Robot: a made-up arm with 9 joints. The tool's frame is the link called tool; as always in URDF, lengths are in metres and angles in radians. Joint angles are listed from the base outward. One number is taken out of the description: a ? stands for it. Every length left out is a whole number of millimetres.
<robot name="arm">
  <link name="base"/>
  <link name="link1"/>
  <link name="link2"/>
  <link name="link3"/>
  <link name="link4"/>
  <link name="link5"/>
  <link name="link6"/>
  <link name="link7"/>
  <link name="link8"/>
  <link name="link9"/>
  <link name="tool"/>
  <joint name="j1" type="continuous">
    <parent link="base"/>
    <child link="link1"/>
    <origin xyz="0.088 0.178 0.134" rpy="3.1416 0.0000 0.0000"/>
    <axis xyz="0 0 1"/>
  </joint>
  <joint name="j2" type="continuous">
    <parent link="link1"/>
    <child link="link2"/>
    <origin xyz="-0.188 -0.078 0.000" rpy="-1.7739 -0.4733 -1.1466"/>
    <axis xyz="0 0 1"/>
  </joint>
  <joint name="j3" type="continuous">
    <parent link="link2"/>
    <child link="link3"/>
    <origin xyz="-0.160 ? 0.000" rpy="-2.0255 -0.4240 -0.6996"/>
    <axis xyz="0 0 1"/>
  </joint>
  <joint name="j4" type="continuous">
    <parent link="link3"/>
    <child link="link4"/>
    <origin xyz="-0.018 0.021 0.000" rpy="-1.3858 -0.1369 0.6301"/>
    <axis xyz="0 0 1"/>
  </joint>
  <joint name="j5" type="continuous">
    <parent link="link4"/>
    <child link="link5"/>
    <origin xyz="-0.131 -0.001 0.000" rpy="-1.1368 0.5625 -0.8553"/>
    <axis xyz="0 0 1"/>
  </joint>
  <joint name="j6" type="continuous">
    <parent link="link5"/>
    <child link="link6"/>
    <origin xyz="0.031 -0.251 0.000" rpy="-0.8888 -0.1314 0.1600"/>
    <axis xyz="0 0 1"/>
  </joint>
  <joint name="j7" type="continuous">
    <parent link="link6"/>
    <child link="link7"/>
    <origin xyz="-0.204 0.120 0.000" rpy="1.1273 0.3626 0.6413"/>
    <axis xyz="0 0 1"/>
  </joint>
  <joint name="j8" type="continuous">
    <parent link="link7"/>
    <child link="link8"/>
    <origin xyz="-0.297 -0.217 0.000" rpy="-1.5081 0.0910 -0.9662"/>
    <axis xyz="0 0 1"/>
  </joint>
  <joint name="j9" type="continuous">
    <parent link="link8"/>
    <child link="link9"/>
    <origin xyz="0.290 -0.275 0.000" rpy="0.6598 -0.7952 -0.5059"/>
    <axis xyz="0 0 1"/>
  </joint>
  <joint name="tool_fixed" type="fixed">
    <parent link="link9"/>
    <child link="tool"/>
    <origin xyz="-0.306 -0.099 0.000" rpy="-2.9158 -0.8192 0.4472"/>
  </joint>
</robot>
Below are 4 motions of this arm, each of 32 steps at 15 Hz.
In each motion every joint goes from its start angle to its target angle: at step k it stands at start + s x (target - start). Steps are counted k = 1, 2, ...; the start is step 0. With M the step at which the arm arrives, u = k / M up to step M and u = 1 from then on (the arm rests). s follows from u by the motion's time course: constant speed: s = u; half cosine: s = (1 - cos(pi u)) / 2; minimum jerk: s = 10 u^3 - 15 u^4 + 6 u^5.
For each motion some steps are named. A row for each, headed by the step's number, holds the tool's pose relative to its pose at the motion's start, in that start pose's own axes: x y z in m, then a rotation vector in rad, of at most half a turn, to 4 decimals.
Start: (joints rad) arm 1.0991 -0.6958 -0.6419 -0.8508 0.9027 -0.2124 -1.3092 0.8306 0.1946
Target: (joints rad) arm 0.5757 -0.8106 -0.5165 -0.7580 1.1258 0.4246 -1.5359 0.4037 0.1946
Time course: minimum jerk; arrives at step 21
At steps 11, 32:
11: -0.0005 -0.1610 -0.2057 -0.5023 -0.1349 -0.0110
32: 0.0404 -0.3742 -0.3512 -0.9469 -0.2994 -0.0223

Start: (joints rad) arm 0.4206 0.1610 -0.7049 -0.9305 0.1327 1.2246 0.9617 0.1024 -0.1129
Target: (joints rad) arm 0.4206 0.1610 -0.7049 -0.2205 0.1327 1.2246 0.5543 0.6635 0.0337
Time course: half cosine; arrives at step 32
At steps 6, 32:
6: -0.0033 -0.0167 -0.0545 0.0344 -0.0919 0.0344
32: 0.2119 -0.2725 -0.5846 0.2916 -0.9049 0.6674

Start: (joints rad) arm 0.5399 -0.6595 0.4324 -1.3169 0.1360 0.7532 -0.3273 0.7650 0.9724
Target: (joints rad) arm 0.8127 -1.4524 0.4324 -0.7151 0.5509 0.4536 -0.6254 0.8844 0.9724
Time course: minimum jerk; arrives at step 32
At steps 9, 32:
9: -0.0279 -0.1139 -0.1529 -0.1189 -0.1331 0.1196
32: 0.2999 -0.7405 -0.6741 -1.0976 -0.9146 0.4439

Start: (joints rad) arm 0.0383 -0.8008 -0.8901 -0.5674 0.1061 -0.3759 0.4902 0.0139 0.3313
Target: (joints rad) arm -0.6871 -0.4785 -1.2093 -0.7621 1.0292 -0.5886 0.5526 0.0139 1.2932
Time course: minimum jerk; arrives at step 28
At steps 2, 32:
2: 0.0004 0.0010 -0.0014 0.0049 -0.0009 -0.0023
32: 0.2733 -0.0488 0.2176 1.2737 0.4778 -0.5258

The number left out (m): -0.053
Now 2 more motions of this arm.
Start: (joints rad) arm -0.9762 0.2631 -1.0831 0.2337 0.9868 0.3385 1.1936 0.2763 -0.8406
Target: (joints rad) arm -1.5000 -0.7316 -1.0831 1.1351 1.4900 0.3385 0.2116 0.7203 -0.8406
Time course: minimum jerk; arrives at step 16
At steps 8, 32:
8: 0.2623 0.0106 -0.5392 -0.1897 -1.1416 0.1280
32: 0.7734 0.1680 -0.5986 0.0189 -2.1887 0.2432

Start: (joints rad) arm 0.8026 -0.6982 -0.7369 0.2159 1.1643 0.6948 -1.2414 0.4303 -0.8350
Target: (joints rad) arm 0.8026 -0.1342 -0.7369 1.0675 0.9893 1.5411 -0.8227 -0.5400 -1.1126
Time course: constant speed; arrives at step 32
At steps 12, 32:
12: 0.1953 0.2033 0.1156 -0.4103 0.6397 -0.2263
32: 0.5478 0.3820 0.0292 -0.7803 1.7259 -0.5400

